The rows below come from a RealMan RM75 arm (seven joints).
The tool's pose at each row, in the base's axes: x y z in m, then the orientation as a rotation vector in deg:
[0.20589 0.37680 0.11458 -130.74 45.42 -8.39]
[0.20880 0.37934 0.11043 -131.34 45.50 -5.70]
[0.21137 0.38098 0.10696 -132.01 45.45 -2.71]
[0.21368 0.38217 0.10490 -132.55 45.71 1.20]
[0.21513 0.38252 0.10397 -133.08 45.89 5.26]
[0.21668 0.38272 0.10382 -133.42 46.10 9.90]
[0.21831 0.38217 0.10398 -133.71 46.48 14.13]
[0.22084 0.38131 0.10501 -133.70 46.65 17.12]
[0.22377 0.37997 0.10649 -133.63 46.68 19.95]
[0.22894 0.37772 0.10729 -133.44 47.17 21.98]
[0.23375 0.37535 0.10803 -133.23 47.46 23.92]
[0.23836 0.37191 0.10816 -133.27 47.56 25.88]
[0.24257 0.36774 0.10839 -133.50 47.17 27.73]
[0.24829 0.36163 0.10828 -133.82 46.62 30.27]
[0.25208 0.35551 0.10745 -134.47 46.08 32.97]
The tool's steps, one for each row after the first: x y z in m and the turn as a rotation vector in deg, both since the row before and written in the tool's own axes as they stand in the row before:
[0.00135 -0.00016 0.00550 -1.12 -1.73 0.63]
[0.00165 -0.00003 0.00431 -1.25 -1.94 0.60]
[0.00158 -0.00062 0.00285 -1.46 -2.47 1.08]
[0.00120 -0.00044 0.00121 -1.55 -2.56 1.06]
[0.00119 -0.00091 0.00046 -1.62 -2.94 1.27]
[0.00153 -0.00072 -0.00033 -1.58 -2.58 1.29]
[0.00204 -0.00156 -0.00126 -0.95 -1.89 0.88]
[0.00234 -0.00176 -0.00200 -0.87 -1.83 0.75]
[0.00470 -0.00229 -0.00226 -0.58 -1.20 0.89]
[0.00442 -0.00201 -0.00239 -0.53 -1.20 0.73]
[0.00497 -0.00099 -0.00272 -0.75 -1.18 0.57]
[0.00488 -0.00034 -0.00335 -0.85 -1.18 0.18]
[0.00695 0.00005 -0.00467 -1.19 -1.61 0.24]
[0.00579 0.00169 -0.00401 -1.57 -1.56 0.27]

